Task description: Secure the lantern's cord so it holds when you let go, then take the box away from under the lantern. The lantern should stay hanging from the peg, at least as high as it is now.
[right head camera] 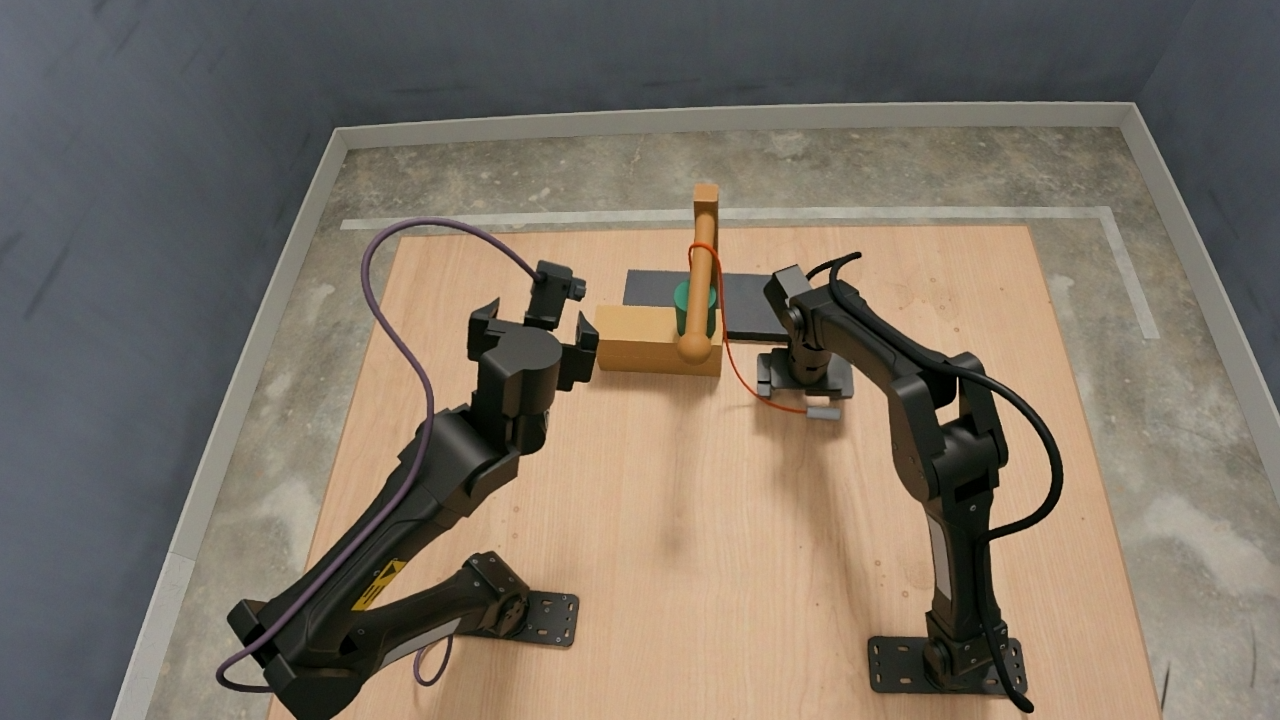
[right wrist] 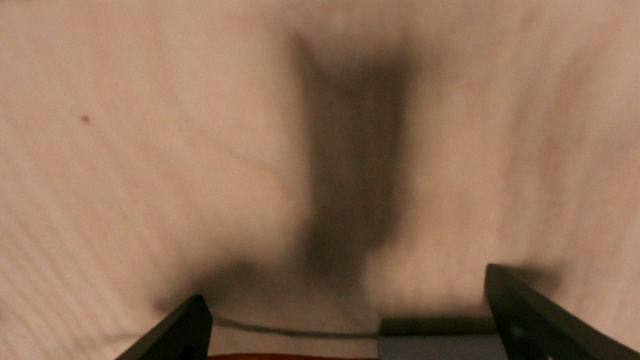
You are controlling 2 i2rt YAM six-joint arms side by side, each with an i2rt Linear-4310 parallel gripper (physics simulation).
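Seen in the pictures: right gripper, between the fingertips: (right head camera: pixel 799 396) (right wrist: pixel 342 295); left arm's base, origin of its link: (right head camera: pixel 508 614); right arm's base, origin of its link: (right head camera: pixel 945 665).
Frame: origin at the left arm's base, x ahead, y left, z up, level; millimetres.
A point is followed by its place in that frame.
The green lantern (right head camera: pixel 682 313) @[x 404, y -226, z 170 mm] is at the tan box (right head camera: pixel 635 338) @[x 403, y -151, z 100 mm], partly hidden under the wooden peg (right head camera: pixel 703 286) @[x 350, y -261, z 311 mm]. The red cord (right head camera: pixel 723 308) @[x 393, y -284, z 202 mm] (right wrist: pixel 290 357) @[x 342, y -385, z 9 mm] passes over the peg and runs down to the right, ending in a grey cylinder (right head camera: pixel 822 413) @[x 331, y -440, z 16 mm] (right wrist: pixel 440 348) @[x 345, y -437, z 9 mm] low near the table. My right gripper (right head camera: pixel 805 390) @[x 365, y -406, z 4 mm] (right wrist: pixel 342 295) @[x 365, y -406, z 4 mm] is open and points down, right of the box and just behind the grey cylinder in the head view. In the wrist view the cylinder shows at the bottom edge, beside the right-hand finger. My left gripper (right head camera: pixel 535 329) @[x 302, y -71, z 327 mm] is open and empty, left of the box.
A dark flat slab (right head camera: pixel 756 308) @[x 516, y -336, z 25 mm] lies behind the box and reaches right, toward my right wrist. The peg's post (right head camera: pixel 706 198) @[x 474, y -259, z 330 mm] stands at the table's back edge, and its round knob (right head camera: pixel 693 347) @[x 261, y -255, z 318 mm] points to the front, above the box.
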